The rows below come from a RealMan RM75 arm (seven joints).
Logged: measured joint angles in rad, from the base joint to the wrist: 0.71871 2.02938 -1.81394 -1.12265 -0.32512 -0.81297 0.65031; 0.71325 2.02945 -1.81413 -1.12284 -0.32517 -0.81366 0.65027; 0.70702 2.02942 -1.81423 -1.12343 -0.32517 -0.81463 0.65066; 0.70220 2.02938 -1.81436 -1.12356 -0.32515 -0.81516 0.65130; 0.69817 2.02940 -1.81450 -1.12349 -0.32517 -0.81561 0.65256; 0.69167 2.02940 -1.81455 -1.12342 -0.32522 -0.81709 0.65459; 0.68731 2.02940 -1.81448 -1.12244 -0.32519 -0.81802 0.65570; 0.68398 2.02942 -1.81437 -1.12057 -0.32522 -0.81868 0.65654; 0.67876 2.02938 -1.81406 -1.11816 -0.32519 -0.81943 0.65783; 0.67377 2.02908 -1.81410 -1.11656 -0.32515 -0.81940 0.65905; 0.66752 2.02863 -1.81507 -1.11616 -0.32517 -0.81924 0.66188; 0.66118 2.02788 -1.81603 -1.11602 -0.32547 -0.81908 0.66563; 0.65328 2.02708 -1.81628 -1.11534 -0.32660 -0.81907 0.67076; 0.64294 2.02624 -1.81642 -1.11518 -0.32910 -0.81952 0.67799; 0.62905 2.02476 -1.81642 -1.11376 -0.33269 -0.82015 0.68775; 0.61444 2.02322 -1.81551 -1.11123 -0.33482 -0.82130 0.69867; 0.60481 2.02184 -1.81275 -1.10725 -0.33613 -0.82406 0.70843; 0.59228 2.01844 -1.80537 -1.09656 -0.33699 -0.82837 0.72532; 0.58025 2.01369 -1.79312 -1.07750 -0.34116 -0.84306 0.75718; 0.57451 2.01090 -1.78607 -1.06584 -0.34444 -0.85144 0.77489; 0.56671 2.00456 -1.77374 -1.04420 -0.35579 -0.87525 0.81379
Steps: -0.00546 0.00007 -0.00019 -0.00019 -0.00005 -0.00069 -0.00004; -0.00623 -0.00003 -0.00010 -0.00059 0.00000 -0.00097 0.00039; -0.00482 -0.00004 -0.00013 -0.00013 0.00002 -0.00053 0.00064; -0.00403 0.00002 -0.00014 0.00007 -0.00002 -0.00045 0.00126; -0.00650 0.00000 -0.00005 0.00007 -0.00005 -0.00148 0.00203; -0.00436 0.00000 0.00007 0.00098 0.00003 -0.00093 0.00111; -0.00333 0.00002 0.00011 0.00187 -0.00003 -0.00066 0.00084; -0.00522 -0.00004 0.00031 0.00241 0.00003 -0.00075 0.00129; -0.00499 -0.00030 -0.00004 0.00160 0.00004 0.00003 0.00122; -0.00625 -0.00045 -0.00097 0.00040 -0.00002 0.00016 0.00283; -0.00634 -0.00075 -0.00096 0.00014 -0.00030 0.00016 0.00375; -0.00790 -0.00080 -0.00025 0.00068 -0.00113 0.00001 0.00513; -0.01034 -0.00084 -0.00014 0.00016 -0.00250 -0.00045 0.00723; -0.01389 -0.00148 0.00000 0.00142 -0.00359 -0.00063 0.00976; -0.01461 -0.00154 0.00091 0.00253 -0.00213 -0.00115 0.01092; -0.00963 -0.00138 0.00276 0.00398 -0.00131 -0.00276 0.00976; -0.01253 -0.00340 0.00738 0.01069 -0.00086 -0.00431 0.01689; -0.01203 -0.00475 0.01225 0.01906 -0.00417 -0.01469 0.03186; -0.00574 -0.00279 0.00705 0.01166 -0.00328 -0.00838 0.01771; -0.00780 -0.00634 0.01233 0.02164 -0.01135 -0.02381 0.03890
